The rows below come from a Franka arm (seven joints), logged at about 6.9 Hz.
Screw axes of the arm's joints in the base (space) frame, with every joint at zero. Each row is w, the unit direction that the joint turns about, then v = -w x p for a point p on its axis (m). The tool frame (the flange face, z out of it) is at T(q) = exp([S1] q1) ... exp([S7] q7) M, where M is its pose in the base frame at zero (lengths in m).
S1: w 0 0 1 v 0.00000 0.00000 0.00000
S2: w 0 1 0 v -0.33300 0.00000 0.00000
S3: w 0 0 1 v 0.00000 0.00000 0.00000
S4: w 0 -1 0 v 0.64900 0.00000 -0.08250
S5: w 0 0 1 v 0.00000 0.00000 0.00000
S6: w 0 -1 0 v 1.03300 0.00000 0.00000
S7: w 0 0 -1 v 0.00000 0.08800 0.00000
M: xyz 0.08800 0.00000 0.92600 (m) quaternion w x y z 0 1 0 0
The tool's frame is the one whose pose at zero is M.
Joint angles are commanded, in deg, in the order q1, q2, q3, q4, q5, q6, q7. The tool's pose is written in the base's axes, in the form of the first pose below.
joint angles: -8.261, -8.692, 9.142, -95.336, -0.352, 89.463, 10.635
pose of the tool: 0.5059 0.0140 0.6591; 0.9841 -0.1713 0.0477; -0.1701 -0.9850 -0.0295; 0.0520 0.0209 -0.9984
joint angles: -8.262, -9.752, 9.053, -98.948, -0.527, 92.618, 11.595
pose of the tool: 0.5053 0.0132 0.6436; 0.9802 -0.1894 0.0580; -0.1876 -0.9816 -0.0351; 0.0636 0.0235 -0.9977
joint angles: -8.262, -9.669, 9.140, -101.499, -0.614, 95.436, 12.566
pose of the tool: 0.5097 0.0134 0.6262; 0.9770 -0.2040 0.0613; -0.2021 -0.9787 -0.0365; 0.0674 0.0233 -0.9975
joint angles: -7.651, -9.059, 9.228, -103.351, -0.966, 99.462, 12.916
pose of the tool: 0.5184 0.0188 0.6119; 0.9765 -0.1964 0.0892; -0.1936 -0.9803 -0.0395; 0.0952 0.0213 -0.9952
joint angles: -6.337, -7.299, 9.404, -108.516, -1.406, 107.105, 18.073
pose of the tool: 0.5324 0.0308 0.5648; 0.9617 -0.2539 0.1031; -0.2512 -0.9672 -0.0388; 0.1096 0.0114 -0.9939
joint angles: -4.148, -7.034, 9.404, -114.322, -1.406, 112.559, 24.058
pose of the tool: 0.5297 0.0503 0.5221; 0.9445 -0.3148 0.0938; -0.3129 -0.9492 -0.0342; 0.0998 0.0030 -0.9950
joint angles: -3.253, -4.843, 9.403, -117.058, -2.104, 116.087, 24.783
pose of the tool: 0.5344 0.0573 0.4847; 0.9494 -0.3059 0.0712; -0.3037 -0.9519 -0.0394; 0.0798 0.0157 -0.9967
